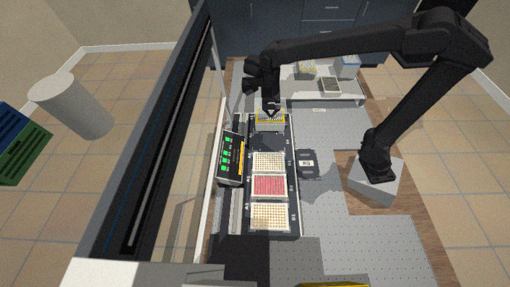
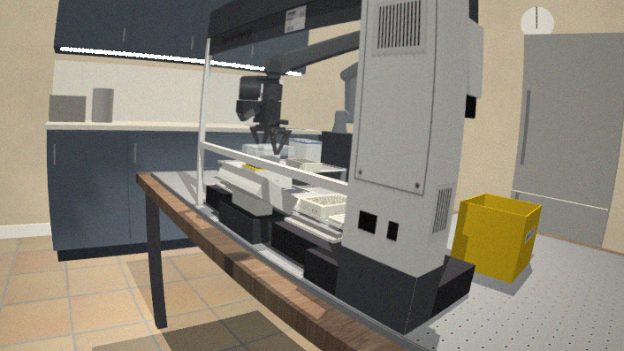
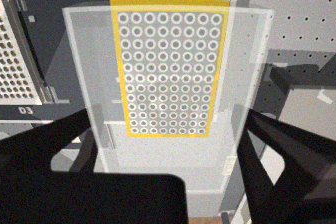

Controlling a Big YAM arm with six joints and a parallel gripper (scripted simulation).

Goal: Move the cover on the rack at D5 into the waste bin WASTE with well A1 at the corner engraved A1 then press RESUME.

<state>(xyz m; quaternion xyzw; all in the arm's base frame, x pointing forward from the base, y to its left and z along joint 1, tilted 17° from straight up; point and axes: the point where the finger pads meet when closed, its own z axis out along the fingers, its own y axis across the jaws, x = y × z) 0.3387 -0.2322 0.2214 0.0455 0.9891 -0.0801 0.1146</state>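
Right now my hand is 6 cm above the tip rack and 1 cm short of it. The rest, counted from my hand: clear cover 1 cm above; spare nest RG 19 cm to the left, 16 cm below, 13 cm behind; shelf 29 cm behind, 26 cm to the right, 11 cm below.
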